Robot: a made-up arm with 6 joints. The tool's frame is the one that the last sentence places.
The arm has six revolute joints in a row. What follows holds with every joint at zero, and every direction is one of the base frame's.
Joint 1 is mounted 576 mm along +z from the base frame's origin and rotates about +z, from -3.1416 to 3.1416 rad.
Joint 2 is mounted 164 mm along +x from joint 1 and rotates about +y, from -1.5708 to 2.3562 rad.
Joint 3 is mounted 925 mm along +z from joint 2 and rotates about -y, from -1.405 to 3.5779 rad.
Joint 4 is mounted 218 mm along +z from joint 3 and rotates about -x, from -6.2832 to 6.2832 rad.
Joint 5 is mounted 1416 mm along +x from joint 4 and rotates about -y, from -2.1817 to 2.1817 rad.
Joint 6 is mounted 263 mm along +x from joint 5 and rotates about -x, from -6.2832 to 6.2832 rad.
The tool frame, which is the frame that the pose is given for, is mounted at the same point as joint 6; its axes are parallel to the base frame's.
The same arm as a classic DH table. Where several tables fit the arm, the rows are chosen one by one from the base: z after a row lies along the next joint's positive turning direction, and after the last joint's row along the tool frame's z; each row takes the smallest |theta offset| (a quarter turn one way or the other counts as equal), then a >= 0, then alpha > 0; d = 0 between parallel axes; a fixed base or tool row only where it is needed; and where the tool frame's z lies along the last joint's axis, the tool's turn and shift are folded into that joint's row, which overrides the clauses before.
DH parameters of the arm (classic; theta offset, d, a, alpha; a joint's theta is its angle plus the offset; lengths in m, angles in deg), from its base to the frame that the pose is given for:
joint 1: 0 0.576 0.164 -90
joint 2: -90 0 0.925 180
joint 3: 0 0 0.218 -90
joint 4: 0 -1.416 0 90
joint 5: 0 0 0 -90
joint 6: 90 -0.263 0 90
tool (fixed): -90 0 0 0
Joint limits (deg, base to tool): -180..180 -90..135 -80.5..205 -360..360 -125..125 -360..360

